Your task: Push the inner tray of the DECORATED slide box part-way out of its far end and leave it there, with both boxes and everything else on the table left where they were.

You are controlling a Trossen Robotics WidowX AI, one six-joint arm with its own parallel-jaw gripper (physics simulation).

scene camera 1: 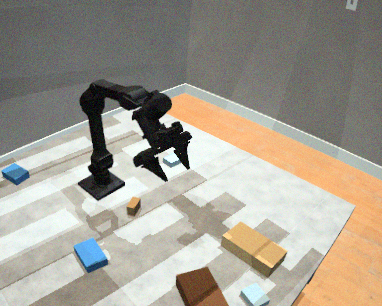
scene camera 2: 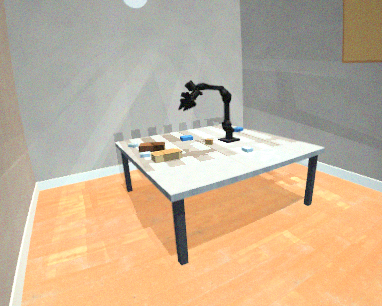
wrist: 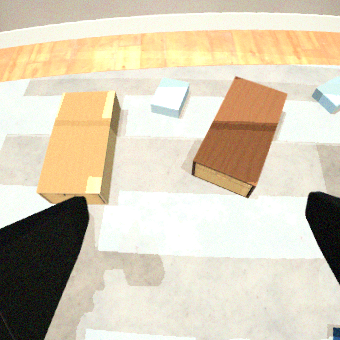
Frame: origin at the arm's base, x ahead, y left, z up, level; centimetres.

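Seen in the pictures: gripper, fingertip midpoint: (scene camera 1: 178, 175) (scene camera 2: 180, 110) (wrist: 197, 205); arm's base, link origin: (scene camera 1: 102, 181) (scene camera 2: 229, 138).
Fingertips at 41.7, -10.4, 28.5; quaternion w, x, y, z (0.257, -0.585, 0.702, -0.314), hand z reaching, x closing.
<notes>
Pixels of each thing's top centre, then the offset from my fingertips to it, as dx, dy, dz.
- tan slide box, top centre: (wrist: 78, 136) (scene camera 1: 255, 243) (scene camera 2: 166, 151) +23.4, +12.9, -25.1
- brown wood-grained slide box, top centre: (wrist: 244, 123) (scene camera 1: 205, 296) (scene camera 2: 151, 143) +20.2, -14.4, -25.1
- pale blue block, top centre: (wrist: 169, 92) (scene camera 1: 255, 294) (scene camera 2: 144, 152) +31.8, -4.0, -27.7
- small tan block, top centre: (scene camera 1: 133, 202) (scene camera 2: 209, 139) -21.9, +6.2, -26.2
A tan slide box (scene camera 1: 254, 246) (scene camera 2: 166, 156) (wrist: 77, 150) lies flat, with paler patches on its top and part of its near end hidden by a finger in the wrist view. A brown wood-grained slide box (scene camera 1: 199, 287) (scene camera 2: 152, 147) (wrist: 241, 135) lies beside it, apart. The tan end face of its inner tray (wrist: 222, 180) shows inside the dark rim, about flush. Which box counts as decorated is not certain to me. The far ends are hidden in the wrist view. My gripper (scene camera 1: 178, 175) (scene camera 2: 182, 107) (wrist: 197, 205) is open and empty, above the table, on the arm-base side of both boxes.
A pale blue block (scene camera 1: 255, 294) (scene camera 2: 145, 154) (wrist: 170, 97) lies between the boxes. Another pale block (scene camera 2: 133, 145) (wrist: 329, 95) lies beyond the brown box. A blue block (scene camera 1: 90, 254) (scene camera 2: 186, 137), a small tan block (scene camera 1: 133, 206) (scene camera 2: 209, 141) and another pale block (scene camera 1: 171, 159) (scene camera 2: 247, 149) lie nearer the arm.
</notes>
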